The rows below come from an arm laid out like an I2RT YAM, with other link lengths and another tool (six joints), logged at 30 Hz.
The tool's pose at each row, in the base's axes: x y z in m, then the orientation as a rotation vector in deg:
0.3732 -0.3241 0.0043 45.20 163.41 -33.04
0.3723 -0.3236 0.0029 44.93 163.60 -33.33
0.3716 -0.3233 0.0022 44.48 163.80 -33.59
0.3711 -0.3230 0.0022 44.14 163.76 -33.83
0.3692 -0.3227 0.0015 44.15 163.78 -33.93
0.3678 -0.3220 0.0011 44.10 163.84 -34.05
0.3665 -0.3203 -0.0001 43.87 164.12 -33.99
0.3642 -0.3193 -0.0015 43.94 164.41 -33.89
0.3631 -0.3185 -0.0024 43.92 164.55 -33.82
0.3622 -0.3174 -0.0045 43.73 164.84 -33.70
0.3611 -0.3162 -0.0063 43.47 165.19 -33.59
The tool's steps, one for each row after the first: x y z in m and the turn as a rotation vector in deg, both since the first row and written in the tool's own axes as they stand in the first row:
0.0013 0.0004 0.0011 0.19 0.07 -0.24
0.0022 0.0005 0.0016 0.34 0.09 -0.59
0.0028 0.0005 0.0015 0.46 -0.07 -0.79
0.0047 0.0000 0.0019 0.53 -0.04 -0.80
0.0063 -0.0001 0.0020 0.61 -0.01 -0.86
0.0085 0.0010 0.0024 0.58 0.16 -1.09
0.0112 0.0010 0.0033 0.55 0.45 -1.14
0.0127 0.0014 0.0038 0.51 0.57 -1.19
0.0145 0.0025 0.0052 0.45 0.76 -1.39
0.0164 0.0035 0.0064 0.38 0.99 -1.65

